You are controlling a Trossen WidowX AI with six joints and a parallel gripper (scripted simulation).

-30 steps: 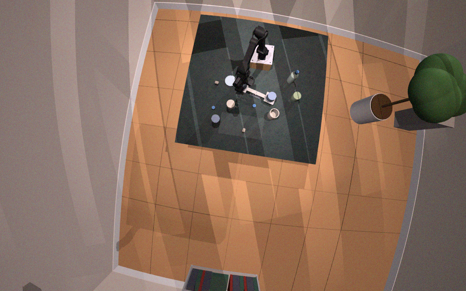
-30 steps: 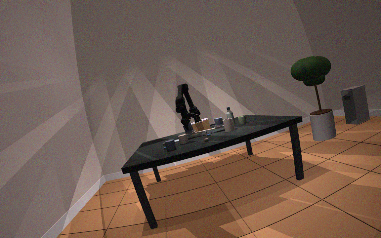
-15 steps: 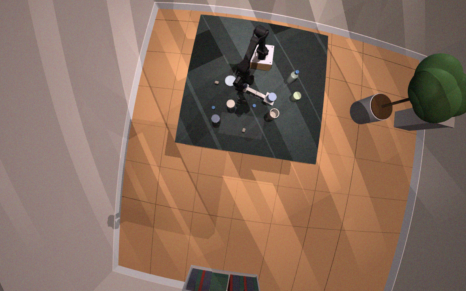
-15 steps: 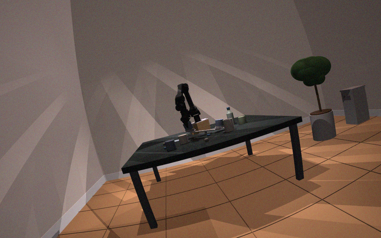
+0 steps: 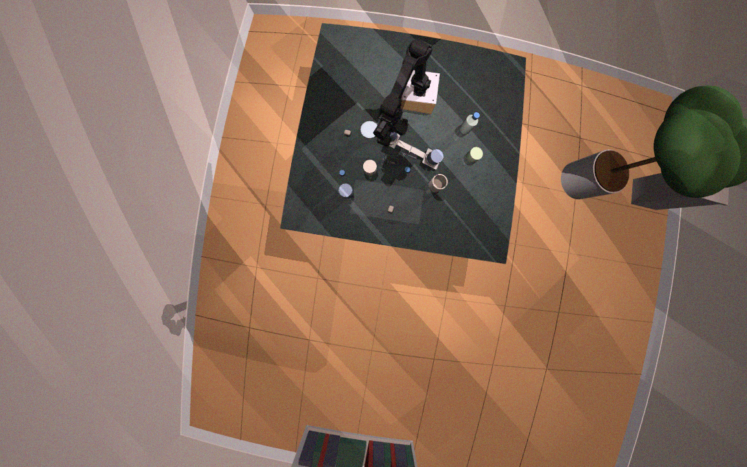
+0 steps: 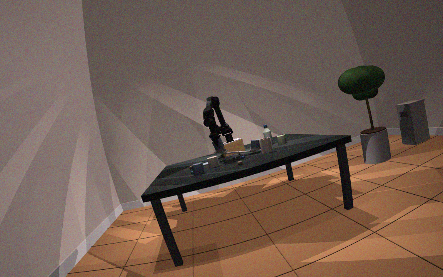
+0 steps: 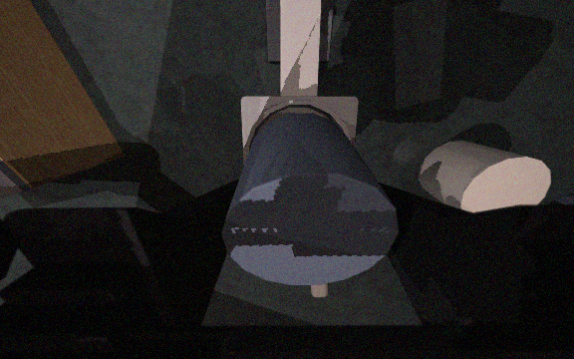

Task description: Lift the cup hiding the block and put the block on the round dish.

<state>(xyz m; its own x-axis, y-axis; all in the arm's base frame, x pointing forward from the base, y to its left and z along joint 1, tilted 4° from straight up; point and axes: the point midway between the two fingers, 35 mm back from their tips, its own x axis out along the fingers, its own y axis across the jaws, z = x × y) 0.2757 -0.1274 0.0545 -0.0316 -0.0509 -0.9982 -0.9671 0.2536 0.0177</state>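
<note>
Right now my gripper tip is 1 cm to the right of the grey block and 3 cm above it. From my gripper tip the other things lie so: round grey dish (6 cm behind, 11 cm to the right, 11 cm below); cream cup (19 cm ahead, 7 cm to the right, 8 cm below); balance beam (4 cm ahead, 13 cm to the left, 8 cm below).
</note>
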